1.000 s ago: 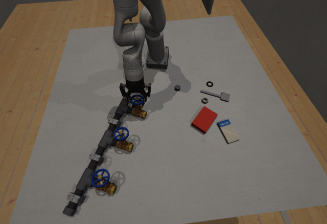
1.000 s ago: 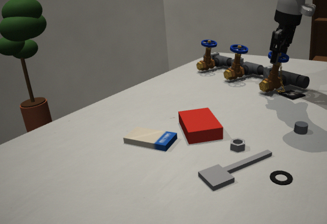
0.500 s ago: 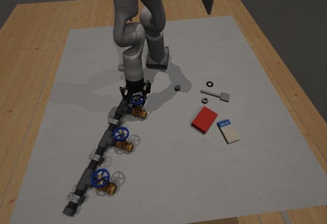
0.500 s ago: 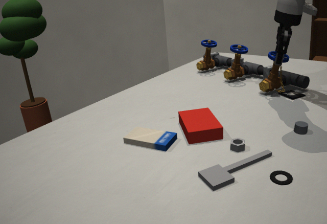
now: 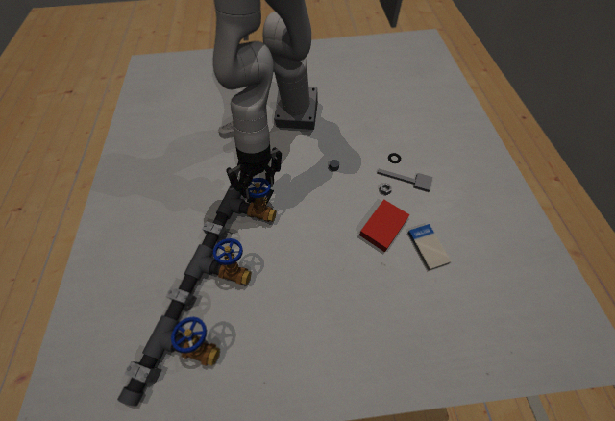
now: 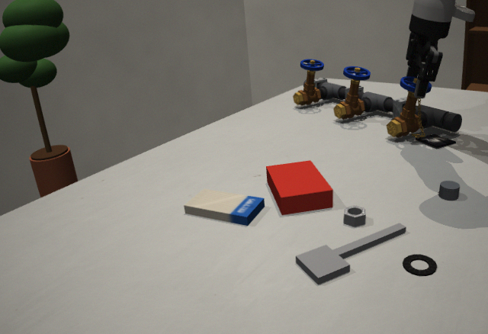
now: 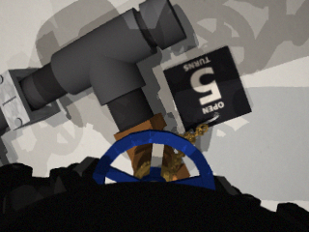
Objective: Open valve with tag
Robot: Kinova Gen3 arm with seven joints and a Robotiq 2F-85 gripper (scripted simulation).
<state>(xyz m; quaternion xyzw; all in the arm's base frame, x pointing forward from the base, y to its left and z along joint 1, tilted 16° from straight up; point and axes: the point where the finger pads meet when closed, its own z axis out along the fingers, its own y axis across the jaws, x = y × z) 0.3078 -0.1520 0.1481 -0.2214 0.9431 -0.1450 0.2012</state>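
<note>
My hand is 4 cm past the black tag and 12 cm above it. From my hand the other things lie so: red block (13 cm ahead, 31 cm to the left, 11 cm below); small grey cylinder (10 cm behind, 23 cm to the left, 11 cm below); grey paddle-shaped tool (44 cm to the left, 12 cm below).
</note>
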